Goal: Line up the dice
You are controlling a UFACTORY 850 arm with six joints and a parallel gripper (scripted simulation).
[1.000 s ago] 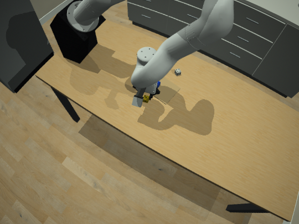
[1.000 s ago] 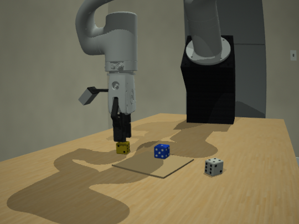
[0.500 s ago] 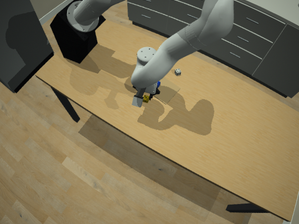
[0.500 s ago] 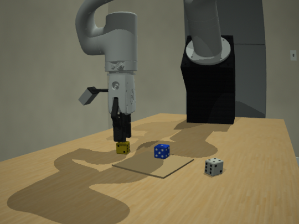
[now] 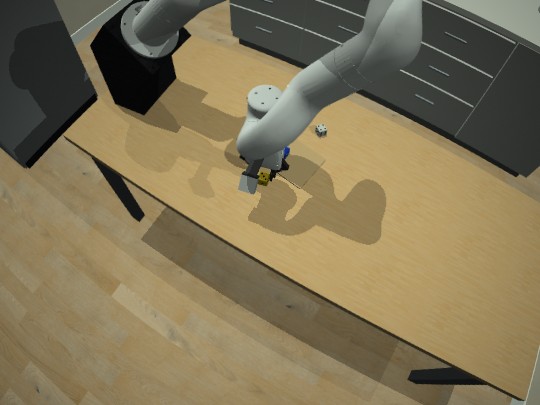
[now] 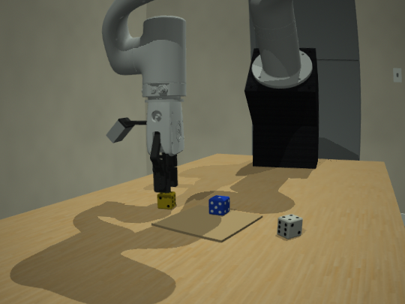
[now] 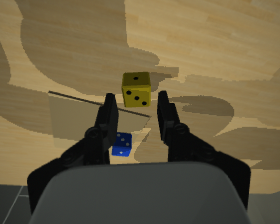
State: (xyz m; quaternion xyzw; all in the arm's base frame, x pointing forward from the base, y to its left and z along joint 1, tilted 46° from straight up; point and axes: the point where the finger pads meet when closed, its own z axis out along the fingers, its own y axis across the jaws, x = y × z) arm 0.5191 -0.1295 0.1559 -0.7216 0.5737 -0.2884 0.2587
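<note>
The yellow die is 40 mm below my hand. Round my hand: white die: 70 mm ahead, 260 mm to the left, 40 mm below; tan mat: 50 mm ahead, 110 mm to the left, 50 mm below; blue die: 110 mm to the left, 40 mm below.
</note>
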